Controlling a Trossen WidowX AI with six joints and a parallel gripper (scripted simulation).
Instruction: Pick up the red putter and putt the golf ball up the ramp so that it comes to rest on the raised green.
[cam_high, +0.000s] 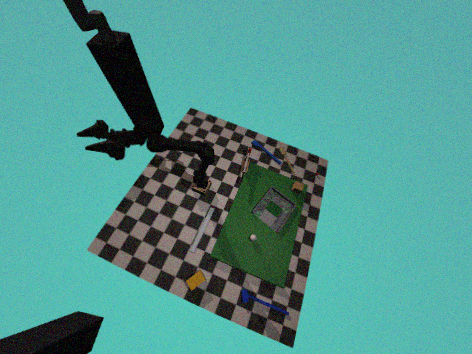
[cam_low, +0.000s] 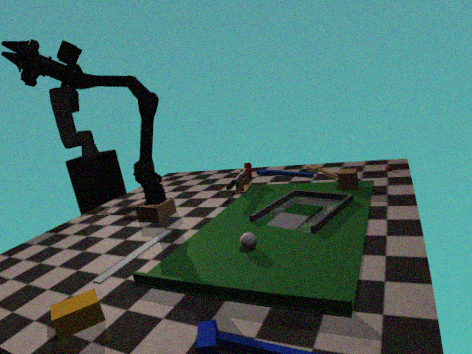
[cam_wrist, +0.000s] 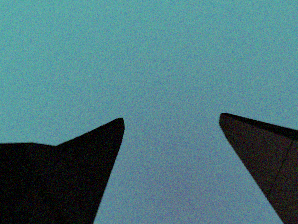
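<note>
Right now the red putter is 58 cm ahead of my gripper tip, 41 cm to the left of it and 61 cm below it. The rest, counted from my gripper tip: green mat (78 cm ahead, 6 cm to the left, 67 cm below); then yellow block (42 cm ahead, 39 cm to the right, 64 cm below); then white golf ball (72 cm ahead, 10 cm to the right, 64 cm below).
</note>
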